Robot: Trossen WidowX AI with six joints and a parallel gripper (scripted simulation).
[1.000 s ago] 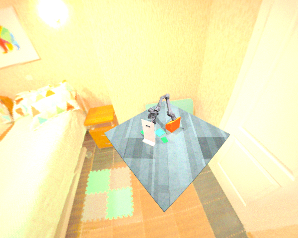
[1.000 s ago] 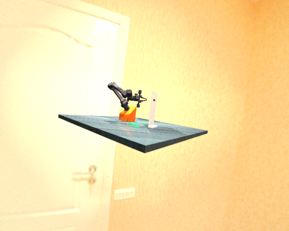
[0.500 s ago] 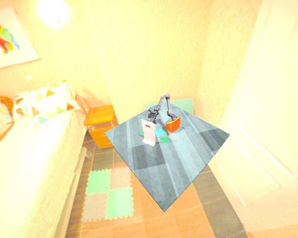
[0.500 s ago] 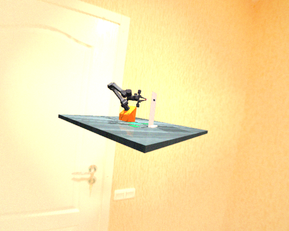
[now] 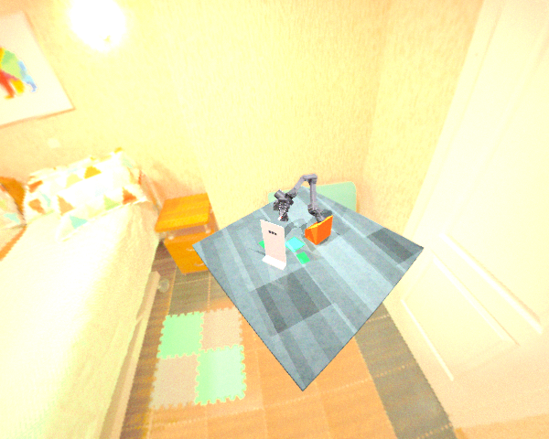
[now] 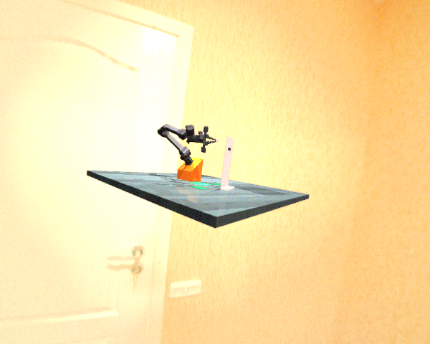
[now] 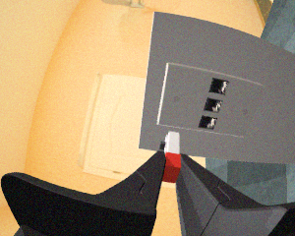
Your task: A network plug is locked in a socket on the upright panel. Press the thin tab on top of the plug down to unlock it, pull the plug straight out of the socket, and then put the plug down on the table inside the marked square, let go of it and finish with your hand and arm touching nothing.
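Right now the bright green square is 11 cm behind my gripper tip, 2 cm to the left of it and 33 cm below it. Round my gripper tip: network plug right at my gripper tip; then white upright panel 11 cm ahead, 2 cm to the left, 17 cm below.
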